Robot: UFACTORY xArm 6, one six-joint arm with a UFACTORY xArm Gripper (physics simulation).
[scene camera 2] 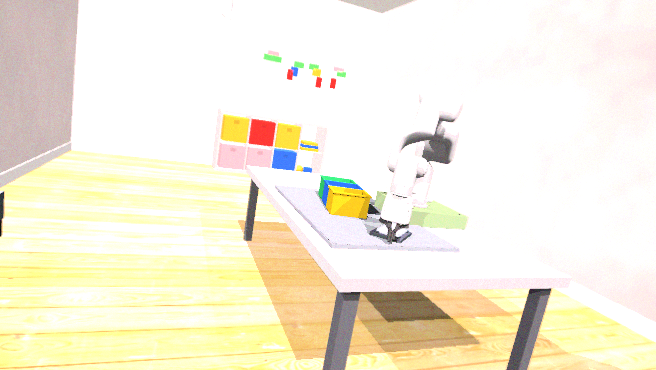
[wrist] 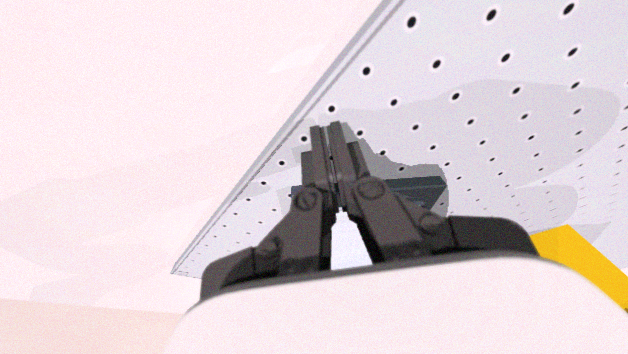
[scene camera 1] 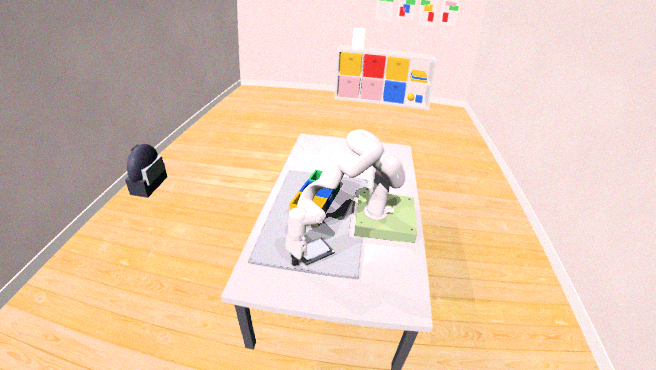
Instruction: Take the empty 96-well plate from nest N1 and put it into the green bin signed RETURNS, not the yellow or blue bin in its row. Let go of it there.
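Places are measured from the arm's base along level axes (x ahead, y right, z down), in metres.
Pixels of known places: gripper, fingertip midpoint: point(scene camera 2: 389, 241) point(wrist: 328, 144) point(scene camera 1: 295, 264); arm's base, origin of the base link: point(scene camera 2: 414, 203) point(scene camera 1: 375, 212).
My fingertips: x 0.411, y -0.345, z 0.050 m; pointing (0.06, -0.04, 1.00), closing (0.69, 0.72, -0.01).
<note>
For each thing: its top centre in the pictures, then the offset to it from my fingertips.
- white 96-well plate, middle of its top: point(wrist: 359, 255) point(scene camera 2: 392, 228) point(scene camera 1: 314, 248) dx -0.086, dy +0.096, dz -0.016 m
- dark nest, middle of its top: point(wrist: 358, 247) point(scene camera 2: 392, 230) point(scene camera 1: 314, 249) dx -0.086, dy +0.097, dz -0.007 m
- blue bin, middle of its top: point(scene camera 2: 343, 184) point(scene camera 1: 317, 188) dx -0.094, dy +0.496, dz -0.089 m
The white 96-well plate point(scene camera 1: 318, 247) point(wrist: 350, 246) sits in a dark nest point(scene camera 1: 320, 258) point(scene camera 2: 405, 236) point(wrist: 417, 183) on the grey perforated board; in the wrist view the gripper hides most of both. No nest label is readable. My gripper point(scene camera 1: 295, 261) point(scene camera 2: 391, 241) point(wrist: 328, 144) is shut and empty. Its fingertips are low over the board, beside the nest's near-left side in scene camera 1, off the plate. The green bin point(scene camera 1: 316, 175) point(scene camera 2: 323, 188) stands at the far end of the bin row; its sign is not readable.
The blue bin point(scene camera 1: 306, 186) point(scene camera 2: 344, 185) is between the green bin and the yellow bin point(scene camera 1: 295, 201) point(scene camera 2: 348, 204) point(wrist: 572, 247), which is nearest the nest. More blue and yellow parts show beside the row, partly behind the arm. The arm stands on a light green block point(scene camera 1: 385, 233) point(scene camera 2: 440, 220).
</note>
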